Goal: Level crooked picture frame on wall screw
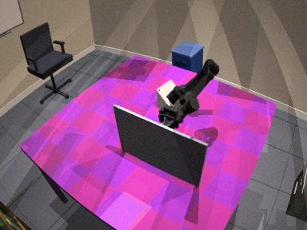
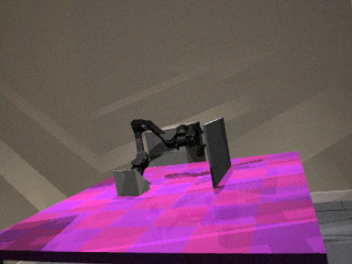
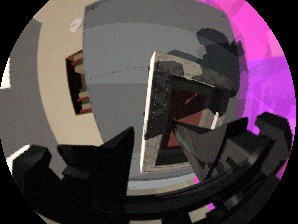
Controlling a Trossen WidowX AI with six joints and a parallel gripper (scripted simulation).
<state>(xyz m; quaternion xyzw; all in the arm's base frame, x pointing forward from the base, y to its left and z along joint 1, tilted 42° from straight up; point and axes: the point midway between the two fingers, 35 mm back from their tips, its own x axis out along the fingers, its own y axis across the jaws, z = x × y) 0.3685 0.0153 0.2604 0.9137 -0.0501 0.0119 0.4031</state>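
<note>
Now: gripper tip 10 mm short of the picture frame, 10 mm to the right of it and 50 mm above it. From my gripper tip the other things lie so: grey wall panel 20 mm ahead, 60 mm below.
</note>
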